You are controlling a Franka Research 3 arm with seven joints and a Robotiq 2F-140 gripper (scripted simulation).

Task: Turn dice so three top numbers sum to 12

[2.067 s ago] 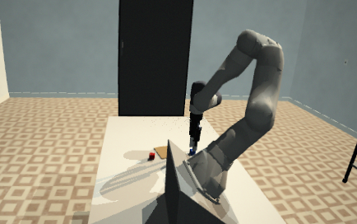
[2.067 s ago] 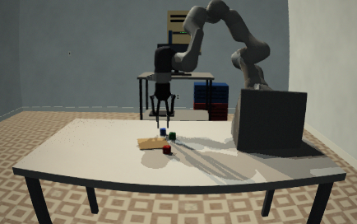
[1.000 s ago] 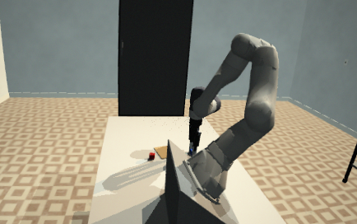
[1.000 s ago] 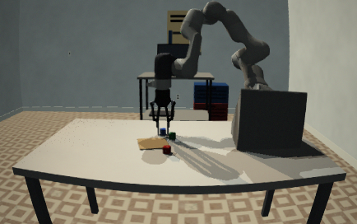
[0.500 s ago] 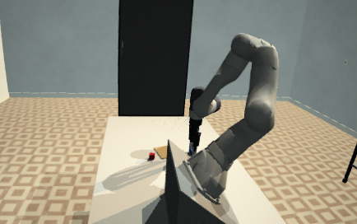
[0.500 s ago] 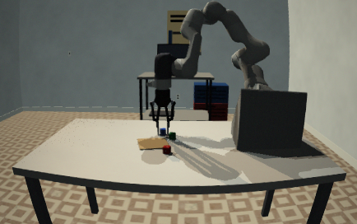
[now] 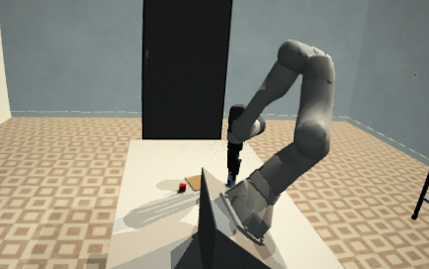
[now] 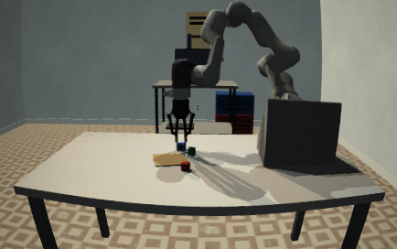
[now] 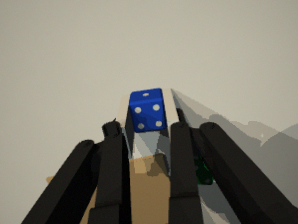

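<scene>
Right now my hand is 2 cm above the blue die. From my hand the other things lie so: red die (25 cm to the left, 3 cm behind, 2 cm below); green die (7 cm to the left, 5 cm behind, 2 cm below); tan mat (14 cm to the left, 4 cm ahead, 3 cm below).
</scene>
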